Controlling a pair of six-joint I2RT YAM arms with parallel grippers.
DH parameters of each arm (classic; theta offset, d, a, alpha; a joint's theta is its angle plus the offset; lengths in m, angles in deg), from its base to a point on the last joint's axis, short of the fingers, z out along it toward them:
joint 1: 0 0.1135 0.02 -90
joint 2: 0 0 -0.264 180
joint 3: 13.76 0 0.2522 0
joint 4: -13.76 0 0.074 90
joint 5: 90 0 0 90
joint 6: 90 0.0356 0 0
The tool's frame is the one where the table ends.
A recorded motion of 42 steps. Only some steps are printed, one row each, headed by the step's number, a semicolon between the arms.
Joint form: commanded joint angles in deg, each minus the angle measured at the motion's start. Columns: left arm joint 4, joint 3, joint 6, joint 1, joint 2, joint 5; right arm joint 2, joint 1, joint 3, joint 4, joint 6, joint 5.
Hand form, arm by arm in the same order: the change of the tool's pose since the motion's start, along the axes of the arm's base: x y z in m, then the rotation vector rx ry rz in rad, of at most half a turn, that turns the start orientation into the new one. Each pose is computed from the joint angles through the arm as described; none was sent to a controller.
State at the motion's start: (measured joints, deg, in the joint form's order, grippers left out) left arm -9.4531 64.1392 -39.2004 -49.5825 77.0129 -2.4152; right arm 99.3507 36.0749 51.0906 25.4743 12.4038 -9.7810
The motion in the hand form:
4: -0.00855 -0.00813 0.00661 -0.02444 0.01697 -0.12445; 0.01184 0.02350 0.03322 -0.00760 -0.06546 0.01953
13: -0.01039 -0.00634 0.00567 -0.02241 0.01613 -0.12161; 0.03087 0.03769 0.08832 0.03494 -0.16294 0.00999
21: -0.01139 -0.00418 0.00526 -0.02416 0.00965 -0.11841; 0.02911 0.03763 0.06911 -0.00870 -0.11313 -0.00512
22: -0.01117 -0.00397 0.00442 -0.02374 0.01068 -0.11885; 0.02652 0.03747 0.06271 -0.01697 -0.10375 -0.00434
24: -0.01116 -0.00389 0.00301 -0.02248 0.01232 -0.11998; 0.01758 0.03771 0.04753 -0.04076 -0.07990 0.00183
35: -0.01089 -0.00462 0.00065 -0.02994 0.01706 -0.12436; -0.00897 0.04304 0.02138 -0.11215 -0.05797 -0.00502
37: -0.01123 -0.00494 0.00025 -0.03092 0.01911 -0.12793; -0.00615 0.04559 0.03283 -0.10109 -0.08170 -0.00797
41: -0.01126 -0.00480 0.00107 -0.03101 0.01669 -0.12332; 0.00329 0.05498 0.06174 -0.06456 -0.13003 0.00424
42: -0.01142 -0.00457 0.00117 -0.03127 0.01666 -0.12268; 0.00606 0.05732 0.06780 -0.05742 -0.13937 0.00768
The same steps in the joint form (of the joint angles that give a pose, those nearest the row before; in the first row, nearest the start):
4: -0.83 1.43 0.60 -1.48 0.15 5.85; 0.96 1.89 8.83 -5.47 -2.16 1.68
13: -0.83 0.81 0.62 -1.57 -0.41 5.58; 1.60 1.89 20.49 -10.73 -3.42 2.54
21: -0.44 0.16 0.77 -1.48 -0.98 5.41; 2.50 2.14 18.65 -11.72 -3.21 3.79
22: -0.33 -0.01 0.78 -1.42 -0.99 5.50; 2.51 2.36 17.44 -11.21 -3.18 4.00
24: -0.17 -0.28 0.79 -1.39 -0.99 5.59; 2.30 3.22 14.33 -10.24 -3.18 4.63
35: 0.62 -0.78 0.43 -1.39 -0.86 6.01; 1.36 6.71 8.23 -8.73 -3.68 9.24
37: 0.67 -0.85 0.37 -1.46 -0.85 6.18; 1.00 6.72 10.07 -9.49 -4.07 9.52
41: 0.60 -0.74 0.35 -1.48 -0.89 5.88; 1.29 6.73 16.05 -11.80 -4.74 8.79
42: 0.58 -0.77 0.33 -1.48 -0.95 5.85; 1.60 6.68 17.61 -12.38 -4.90 8.55

